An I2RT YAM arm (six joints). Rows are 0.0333 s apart.
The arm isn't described. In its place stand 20 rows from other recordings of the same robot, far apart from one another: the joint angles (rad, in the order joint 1, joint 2, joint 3, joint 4, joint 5, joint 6), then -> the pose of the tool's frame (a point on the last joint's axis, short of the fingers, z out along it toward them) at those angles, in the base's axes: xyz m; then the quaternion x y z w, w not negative.
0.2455, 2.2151, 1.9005, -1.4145, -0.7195, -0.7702 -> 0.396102 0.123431 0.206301 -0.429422 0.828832 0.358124 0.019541
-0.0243, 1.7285, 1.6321, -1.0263, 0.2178, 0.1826 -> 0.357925 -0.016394 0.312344 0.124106 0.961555 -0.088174 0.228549
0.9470, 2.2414, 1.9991, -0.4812, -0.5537, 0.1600 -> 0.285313 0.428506 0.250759 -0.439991 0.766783 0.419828 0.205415
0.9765, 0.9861, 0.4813, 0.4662, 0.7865, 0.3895 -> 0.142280 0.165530 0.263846 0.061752 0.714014 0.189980 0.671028
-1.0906, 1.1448, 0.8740, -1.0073, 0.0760, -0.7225 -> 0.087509 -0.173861 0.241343 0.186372 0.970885 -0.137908 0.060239
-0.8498, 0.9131, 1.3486, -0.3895, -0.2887, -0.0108 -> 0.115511 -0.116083 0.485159 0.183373 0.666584 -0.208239 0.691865
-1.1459, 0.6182, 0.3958, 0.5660, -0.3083, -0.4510 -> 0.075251 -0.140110 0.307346 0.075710 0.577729 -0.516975 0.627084
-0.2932, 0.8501, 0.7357, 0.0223, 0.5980, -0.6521 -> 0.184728 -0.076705 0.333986 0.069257 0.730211 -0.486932 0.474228
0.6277, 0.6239, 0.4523, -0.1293, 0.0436, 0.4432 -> 0.132051 0.093899 0.252541 -0.061273 0.802680 0.287469 0.518953
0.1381, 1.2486, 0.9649, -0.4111, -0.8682, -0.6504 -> 0.256678 0.063105 0.290835 -0.480293 0.690057 0.270974 0.468736
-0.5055, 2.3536, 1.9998, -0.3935, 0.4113, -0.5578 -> 0.461214 -0.271533 0.199589 0.058240 0.898942 -0.359921 0.242832
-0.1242, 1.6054, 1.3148, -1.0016, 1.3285, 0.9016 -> 0.297131 -0.071923 0.285270 0.457211 0.637416 -0.523523 0.332540
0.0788, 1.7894, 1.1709, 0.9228, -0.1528, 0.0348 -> 0.414105 0.038135 0.310763 -0.074492 0.588544 0.090723 0.799898
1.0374, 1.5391, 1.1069, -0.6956, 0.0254, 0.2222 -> 0.156475 0.263215 0.230219 -0.384130 0.896679 0.119372 0.184825
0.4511, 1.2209, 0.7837, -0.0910, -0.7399, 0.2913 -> 0.226662 0.136468 0.261583 -0.244020 0.791554 0.460611 0.318958
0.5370, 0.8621, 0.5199, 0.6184, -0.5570, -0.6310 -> 0.161682 0.118162 0.316662 -0.502637 0.362788 0.129564 0.773921
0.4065, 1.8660, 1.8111, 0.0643, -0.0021, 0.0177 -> 0.417271 0.179707 0.413577 -0.136686 0.690375 0.150276 0.694347
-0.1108, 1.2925, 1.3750, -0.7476, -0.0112, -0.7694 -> 0.271304 -0.029783 0.379693 -0.293099 0.850084 -0.181842 0.397975
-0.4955, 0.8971, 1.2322, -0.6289, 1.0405, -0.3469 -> 0.121755 -0.100714 0.430413 0.347169 0.672837 -0.575712 0.308738
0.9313, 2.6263, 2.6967, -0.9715, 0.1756, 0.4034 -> 0.337752 0.443693 0.235184 -0.217638 0.915757 0.137555 0.308386
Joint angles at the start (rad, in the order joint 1, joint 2, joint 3, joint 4, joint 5, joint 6): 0.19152 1.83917 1.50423 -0.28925 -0.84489 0.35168
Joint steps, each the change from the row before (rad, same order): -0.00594 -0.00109 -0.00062 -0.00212 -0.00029 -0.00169; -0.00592 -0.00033 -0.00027 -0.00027 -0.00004 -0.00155; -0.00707 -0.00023 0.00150 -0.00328 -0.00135 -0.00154; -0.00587 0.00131 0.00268 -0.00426 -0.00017 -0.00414; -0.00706 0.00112 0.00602 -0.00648 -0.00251 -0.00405; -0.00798 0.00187 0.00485 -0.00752 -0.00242 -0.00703; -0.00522 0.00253 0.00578 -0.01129 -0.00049 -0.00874; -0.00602 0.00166 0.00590 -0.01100 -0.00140 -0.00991; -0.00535 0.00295 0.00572 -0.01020 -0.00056 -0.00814
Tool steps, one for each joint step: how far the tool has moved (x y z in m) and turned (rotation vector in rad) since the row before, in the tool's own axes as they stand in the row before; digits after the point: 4 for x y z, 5 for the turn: -0.0004 -0.0014 -0.0020 0.00373 -0.00297 0.00185; -0.0006 -0.0016 -0.0018 0.00363 -0.00393 0.00091; -0.0009 -0.0016 -0.0023 0.00341 -0.00344 0.00237; -0.0008 -0.0016 -0.0017 0.00408 -0.00218 0.00031; -0.0016 -0.0012 -0.0024 0.00231 -0.00303 -0.00011; -0.0012 -0.0020 -0.0024 0.00360 -0.00185 -0.00050; -0.0008 -0.0015 -0.0015 0.00445 0.00160 -0.00063; -0.0010 -0.0013 -0.0019 0.00376 0.00056 -0.00243; -0.0008 -0.0016 -0.0014 0.00425 0.00119 -0.00040
